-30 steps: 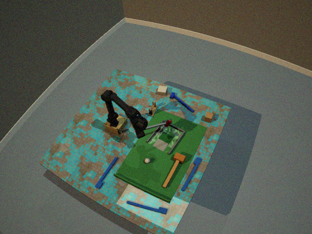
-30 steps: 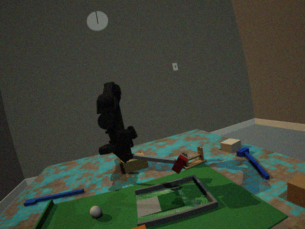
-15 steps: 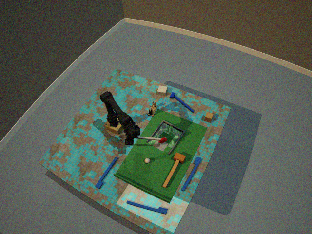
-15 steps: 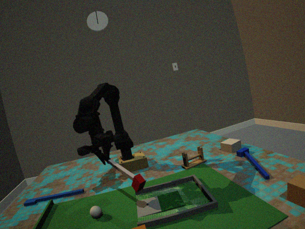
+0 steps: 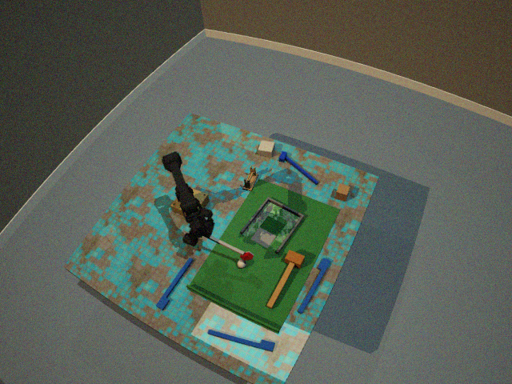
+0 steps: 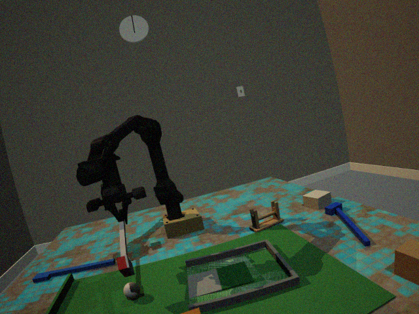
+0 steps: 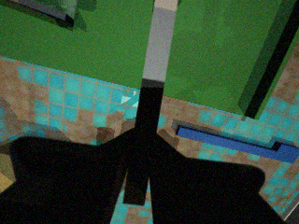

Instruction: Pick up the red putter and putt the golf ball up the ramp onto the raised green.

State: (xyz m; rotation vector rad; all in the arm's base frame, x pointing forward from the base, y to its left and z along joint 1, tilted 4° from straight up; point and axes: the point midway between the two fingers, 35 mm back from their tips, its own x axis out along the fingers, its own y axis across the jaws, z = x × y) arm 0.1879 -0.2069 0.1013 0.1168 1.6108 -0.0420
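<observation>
The red putter is 120 mm ahead of my gripper tip and 10 mm to the right of it. Round my gripper tip: white golf ball 200 mm ahead, 30 mm to the right, 120 mm below; green mat 290 mm ahead, 90 mm to the left, 140 mm below; blue hammer 300 mm ahead, 620 mm to the left, 130 mm below.
</observation>
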